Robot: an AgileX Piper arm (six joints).
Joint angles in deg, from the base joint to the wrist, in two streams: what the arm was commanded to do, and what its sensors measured. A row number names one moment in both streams.
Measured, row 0:
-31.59, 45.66, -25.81, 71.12, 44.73, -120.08
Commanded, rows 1 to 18:
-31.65, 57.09, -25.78, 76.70, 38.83, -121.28
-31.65, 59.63, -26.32, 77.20, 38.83, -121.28
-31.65, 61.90, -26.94, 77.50, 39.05, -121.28
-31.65, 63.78, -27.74, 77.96, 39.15, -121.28
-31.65, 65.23, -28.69, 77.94, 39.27, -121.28
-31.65, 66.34, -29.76, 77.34, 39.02, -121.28
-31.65, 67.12, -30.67, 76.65, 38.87, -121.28
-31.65, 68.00, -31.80, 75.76, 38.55, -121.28
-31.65, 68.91, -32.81, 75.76, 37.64, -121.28
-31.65, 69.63, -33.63, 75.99, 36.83, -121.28
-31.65, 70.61, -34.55, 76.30, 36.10, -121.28
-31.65, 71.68, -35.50, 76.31, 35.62, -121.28
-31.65, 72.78, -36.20, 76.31, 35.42, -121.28
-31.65, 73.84, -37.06, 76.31, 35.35, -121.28
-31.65, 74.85, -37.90, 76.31, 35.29, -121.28
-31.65, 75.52, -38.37, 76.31, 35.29, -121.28
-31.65, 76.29, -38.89, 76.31, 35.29, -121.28
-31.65, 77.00, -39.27, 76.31, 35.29, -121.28
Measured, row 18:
-31.59, 74.36, -37.17, 75.36, 36.10, -120.08
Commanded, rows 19 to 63:
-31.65, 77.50, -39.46, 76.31, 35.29, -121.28
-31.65, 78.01, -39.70, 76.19, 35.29, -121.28
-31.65, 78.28, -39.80, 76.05, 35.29, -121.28
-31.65, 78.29, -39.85, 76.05, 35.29, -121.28
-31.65, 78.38, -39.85, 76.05, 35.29, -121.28
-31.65, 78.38, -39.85, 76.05, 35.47, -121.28
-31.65, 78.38, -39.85, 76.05, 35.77, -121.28
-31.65, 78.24, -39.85, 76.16, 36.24, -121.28
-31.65, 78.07, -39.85, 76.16, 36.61, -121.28
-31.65, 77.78, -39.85, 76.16, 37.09, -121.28
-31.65, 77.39, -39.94, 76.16, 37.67, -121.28
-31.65, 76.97, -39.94, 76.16, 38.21, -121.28
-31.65, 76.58, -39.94, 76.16, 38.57, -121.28
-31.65, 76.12, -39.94, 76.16, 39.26, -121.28
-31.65, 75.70, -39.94, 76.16, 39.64, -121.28
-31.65, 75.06, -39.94, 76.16, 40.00, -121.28
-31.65, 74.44, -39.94, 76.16, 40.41, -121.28
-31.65, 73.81, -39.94, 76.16, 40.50, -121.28
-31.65, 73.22, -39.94, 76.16, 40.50, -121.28
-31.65, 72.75, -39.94, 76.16, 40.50, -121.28
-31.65, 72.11, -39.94, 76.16, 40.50, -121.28
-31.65, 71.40, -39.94, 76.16, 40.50, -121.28
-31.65, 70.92, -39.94, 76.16, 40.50, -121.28
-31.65, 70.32, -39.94, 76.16, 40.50, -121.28
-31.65, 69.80, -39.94, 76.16, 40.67, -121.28
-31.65, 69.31, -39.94, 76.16, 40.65, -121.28
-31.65, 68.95, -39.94, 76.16, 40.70, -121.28
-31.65, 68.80, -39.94, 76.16, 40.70, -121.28
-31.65, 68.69, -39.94, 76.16, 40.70, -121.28
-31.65, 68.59, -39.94, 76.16, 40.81, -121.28
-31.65, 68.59, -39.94, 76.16, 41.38, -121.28
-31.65, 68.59, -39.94, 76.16, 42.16, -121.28
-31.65, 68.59, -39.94, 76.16, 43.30, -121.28
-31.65, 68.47, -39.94, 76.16, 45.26, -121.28
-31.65, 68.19, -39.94, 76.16, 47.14, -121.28
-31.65, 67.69, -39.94, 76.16, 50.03, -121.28
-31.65, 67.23, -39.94, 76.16, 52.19, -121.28
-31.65, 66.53, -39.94, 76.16, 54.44, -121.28
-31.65, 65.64, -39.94, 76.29, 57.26, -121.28
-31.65, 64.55, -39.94, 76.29, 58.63, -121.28
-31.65, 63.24, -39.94, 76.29, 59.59, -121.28
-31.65, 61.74, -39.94, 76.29, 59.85, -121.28
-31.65, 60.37, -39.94, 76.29, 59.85, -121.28
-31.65, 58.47, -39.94, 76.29, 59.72, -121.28
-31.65, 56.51, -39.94, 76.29, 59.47, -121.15
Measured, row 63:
-31.59, 62.32, -39.53, 75.74, 57.95, -120.08
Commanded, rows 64 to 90:
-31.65, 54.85, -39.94, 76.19, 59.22, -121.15
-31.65, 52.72, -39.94, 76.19, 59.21, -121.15
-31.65, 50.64, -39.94, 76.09, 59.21, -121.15
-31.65, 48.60, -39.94, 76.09, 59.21, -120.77
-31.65, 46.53, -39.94, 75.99, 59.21, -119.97
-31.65, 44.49, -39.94, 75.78, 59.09, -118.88
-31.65, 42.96, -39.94, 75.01, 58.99, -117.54
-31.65, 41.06, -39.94, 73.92, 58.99, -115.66
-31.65, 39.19, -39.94, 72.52, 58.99, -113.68
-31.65, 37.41, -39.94, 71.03, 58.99, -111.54
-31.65, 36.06, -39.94, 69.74, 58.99, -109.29
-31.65, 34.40, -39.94, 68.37, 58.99, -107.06
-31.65, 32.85, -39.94, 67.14, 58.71, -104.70
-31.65, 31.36, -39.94, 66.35, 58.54, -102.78
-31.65, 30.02, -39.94, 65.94, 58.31, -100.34
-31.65, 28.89, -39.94, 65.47, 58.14, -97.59
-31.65, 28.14, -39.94, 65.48, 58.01, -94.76
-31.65, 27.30, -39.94, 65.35, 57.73, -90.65
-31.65, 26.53, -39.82, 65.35, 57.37, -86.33
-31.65, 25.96, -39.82, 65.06, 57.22, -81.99
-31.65, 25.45, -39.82, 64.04, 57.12, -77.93
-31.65, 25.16, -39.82, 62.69, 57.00, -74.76
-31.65, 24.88, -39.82, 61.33, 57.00, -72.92
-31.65, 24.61, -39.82, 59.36, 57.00, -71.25
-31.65, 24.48, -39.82, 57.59, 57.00, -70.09
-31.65, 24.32, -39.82, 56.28, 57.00, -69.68
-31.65, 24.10, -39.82, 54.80, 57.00, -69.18
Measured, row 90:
-31.59, 24.86, -39.53, 60.21, 57.54, -74.16
